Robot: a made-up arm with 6 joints. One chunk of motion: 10 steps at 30 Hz.
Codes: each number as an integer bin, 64 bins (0 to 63) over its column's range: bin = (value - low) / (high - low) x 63, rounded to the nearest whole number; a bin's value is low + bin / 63 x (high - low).
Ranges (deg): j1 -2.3..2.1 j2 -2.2..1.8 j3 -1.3..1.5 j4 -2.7..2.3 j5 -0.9..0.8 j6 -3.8..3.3
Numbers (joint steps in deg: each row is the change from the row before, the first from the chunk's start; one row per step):
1: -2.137 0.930 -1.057 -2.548 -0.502 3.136
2: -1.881 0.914 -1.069 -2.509 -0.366 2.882
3: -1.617 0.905 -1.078 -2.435 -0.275 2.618
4: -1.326 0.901 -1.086 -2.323 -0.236 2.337
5: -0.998 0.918 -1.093 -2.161 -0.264 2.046
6: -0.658 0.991 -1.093 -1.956 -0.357 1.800
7: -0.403 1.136 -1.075 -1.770 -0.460 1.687
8: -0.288 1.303 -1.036 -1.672 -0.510 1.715
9: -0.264 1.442 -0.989 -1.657 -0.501 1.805
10: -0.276 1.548 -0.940 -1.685 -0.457 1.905
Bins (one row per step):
1: 2 49 5 2 15 62
2: 6 49 5 2 20 59
3: 10 49 5 3 23 57
4: 14 49 5 5 25 54
5: 19 49 5 7 24 52
6: 24 50 5 9 20 50
7: 27 53 5 12 16 49
8: 29 55 6 13 14 49
9: 29 57 7 13 15 50
10: 29 59 8 13 16 51

